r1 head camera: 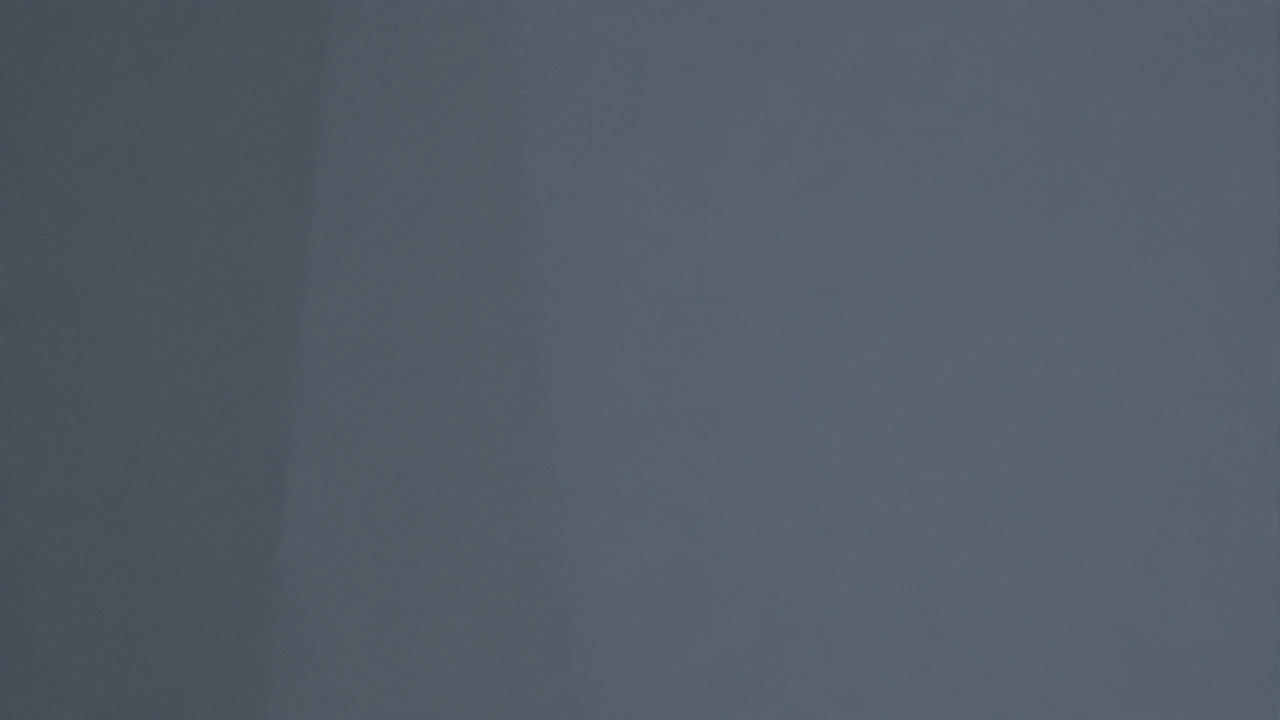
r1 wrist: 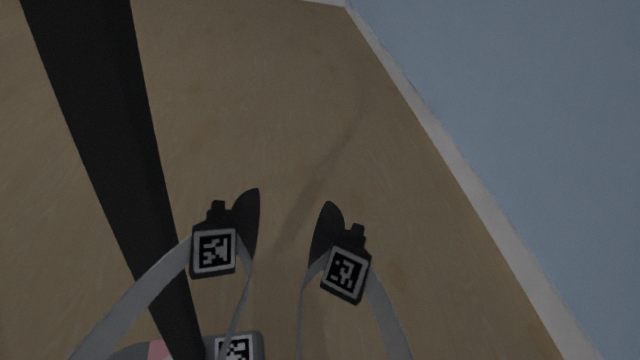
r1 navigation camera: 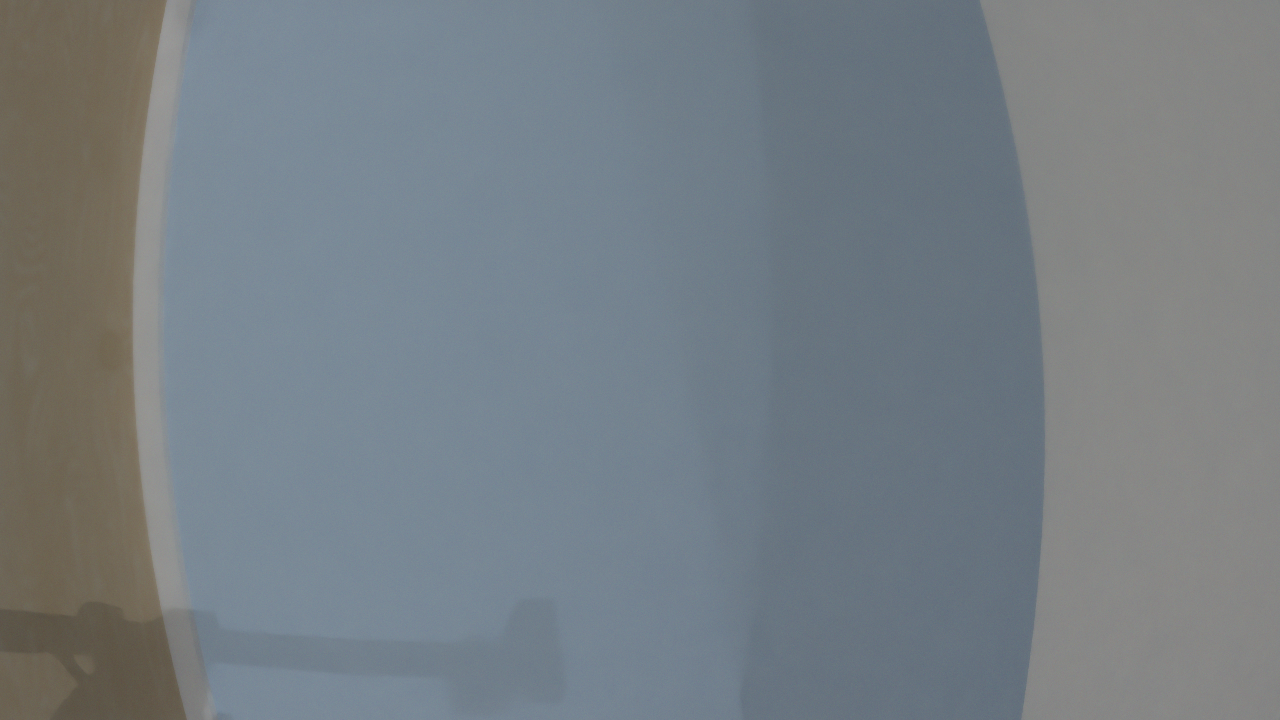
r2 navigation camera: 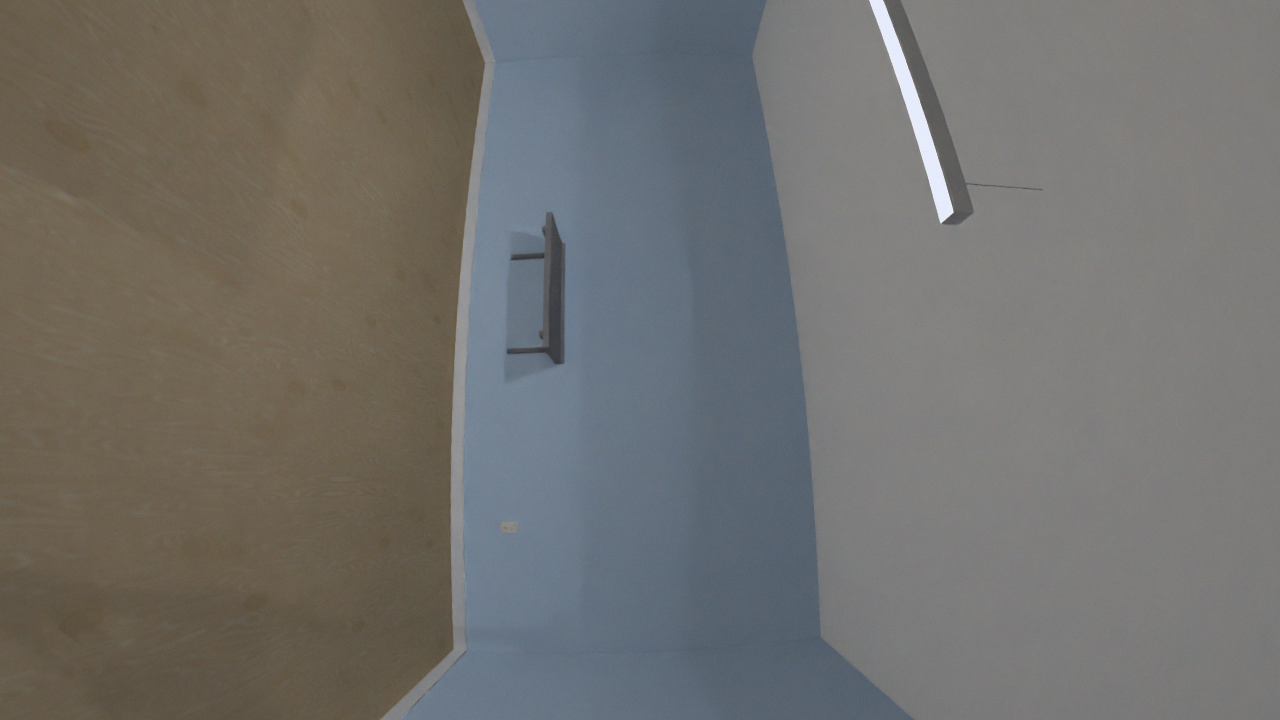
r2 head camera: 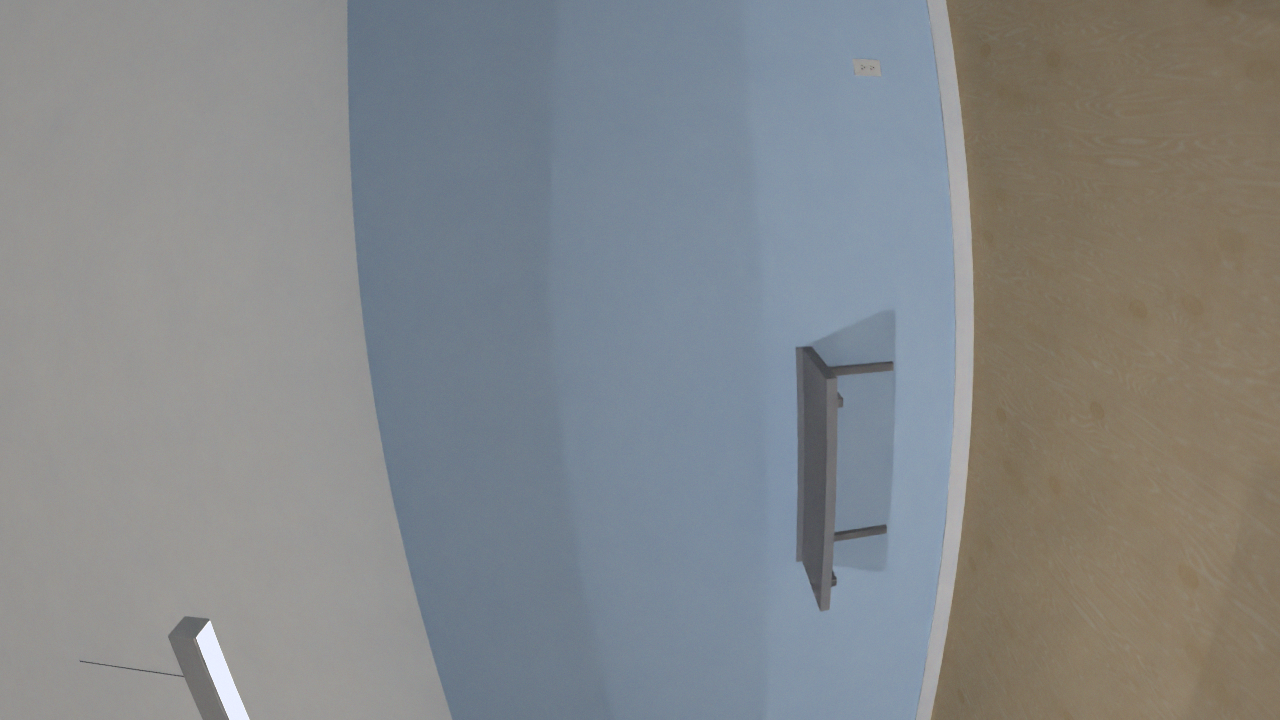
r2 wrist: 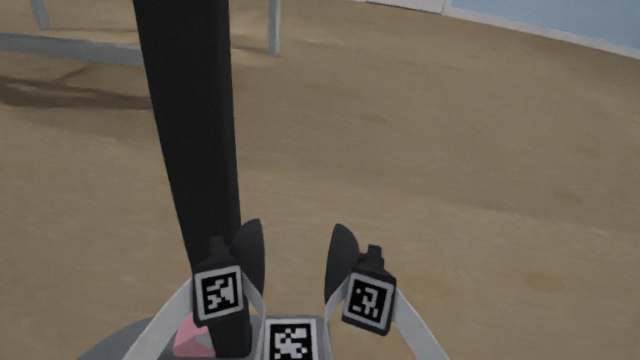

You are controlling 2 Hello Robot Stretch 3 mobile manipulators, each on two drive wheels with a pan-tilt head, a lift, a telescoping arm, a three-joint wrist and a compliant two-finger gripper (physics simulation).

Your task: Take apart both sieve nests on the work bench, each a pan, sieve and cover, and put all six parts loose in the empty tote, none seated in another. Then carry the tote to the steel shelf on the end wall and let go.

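Note:
My r1 gripper (r1 wrist: 285,225) is open and empty in the r1 wrist view, above the wood floor beside the robot's own black mast. My r2 gripper (r2 wrist: 295,260) is open and empty in the r2 wrist view, also above the floor near its mast. A grey shelf (r2 head camera: 816,465) (r2 navigation camera: 554,295) with brackets is mounted on the blue wall, seen sideways in the r2 head and navigation views; no tote shows on it. The sieve nests and the tote do not show in these views.
A blue wall (r1 navigation camera: 447,313) (r1 head camera: 895,358) stands close to r1. Pale metal legs (r2 wrist: 273,30) and a low crossbar (r2 wrist: 90,49) stand at the upper left of the r2 wrist view. A ceiling lamp (r2 head camera: 207,667) (r2 navigation camera: 926,116) hangs overhead. A wall outlet (r2 head camera: 867,67) (r2 navigation camera: 508,527) is beyond the shelf.

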